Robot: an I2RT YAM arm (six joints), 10 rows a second.
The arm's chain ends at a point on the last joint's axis. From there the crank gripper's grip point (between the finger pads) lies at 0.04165 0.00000 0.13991 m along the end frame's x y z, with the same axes.
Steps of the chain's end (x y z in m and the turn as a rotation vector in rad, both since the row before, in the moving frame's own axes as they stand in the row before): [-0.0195, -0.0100, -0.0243, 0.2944, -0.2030, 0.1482]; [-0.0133, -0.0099, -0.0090, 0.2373, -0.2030, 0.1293]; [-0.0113, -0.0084, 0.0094, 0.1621, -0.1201, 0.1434]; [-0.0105, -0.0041, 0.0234, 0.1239, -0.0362, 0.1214]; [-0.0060, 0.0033, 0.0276, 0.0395, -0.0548, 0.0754]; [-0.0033, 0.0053, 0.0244, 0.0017, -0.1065, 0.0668]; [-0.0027, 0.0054, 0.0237, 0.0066, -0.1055, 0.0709]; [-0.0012, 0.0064, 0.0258, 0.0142, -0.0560, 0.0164]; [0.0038, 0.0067, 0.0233, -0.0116, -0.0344, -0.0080]
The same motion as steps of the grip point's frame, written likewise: [-0.0455, -0.0475, -0.0240, 0.2944, -0.2030, 0.1482]; [-0.0402, -0.0400, -0.0068, 0.2373, -0.2030, 0.1293]; [-0.0270, -0.0265, 0.0120, 0.1621, -0.1201, 0.1434]; [-0.0148, -0.0167, 0.0240, 0.1239, -0.0362, 0.1214]; [-0.0136, 0.0006, 0.0296, 0.0395, -0.0548, 0.0754]; [-0.0185, 0.0073, 0.0280, 0.0017, -0.1065, 0.0668]; [-0.0177, 0.0069, 0.0273, 0.0066, -0.1055, 0.0709]; [-0.0091, 0.0050, 0.0279, 0.0142, -0.0560, 0.0164]; [-0.0010, 0.0080, 0.0246, -0.0116, -0.0344, -0.0080]
